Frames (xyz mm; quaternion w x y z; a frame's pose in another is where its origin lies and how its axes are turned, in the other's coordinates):
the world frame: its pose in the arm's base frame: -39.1 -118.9 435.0 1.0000 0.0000 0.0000 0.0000
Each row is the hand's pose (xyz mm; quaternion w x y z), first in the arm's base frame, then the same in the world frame.
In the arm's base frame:
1: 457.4 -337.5 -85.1 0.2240 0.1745 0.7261 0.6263
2: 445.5 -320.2 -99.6 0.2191 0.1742 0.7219 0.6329
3: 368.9 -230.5 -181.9 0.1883 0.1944 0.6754 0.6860
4: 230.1 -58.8 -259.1 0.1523 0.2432 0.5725 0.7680
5: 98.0 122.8 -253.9 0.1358 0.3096 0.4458 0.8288
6: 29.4 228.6 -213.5 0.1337 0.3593 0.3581 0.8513
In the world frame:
1: 496.5 -218.6 -520.1 0.2240 0.1745 0.7261 0.6263
2: 484.6 -201.3 -534.6 0.2191 0.1742 0.7219 0.6329
3: 408.0 -111.6 -616.9 0.1883 0.1944 0.6754 0.6860
4: 269.2 60.1 -694.1 0.1523 0.2432 0.5725 0.7680
5: 137.1 241.7 -688.9 0.1358 0.3096 0.4458 0.8288
6: 68.5 347.5 -648.5 0.1337 0.3593 0.3581 0.8513

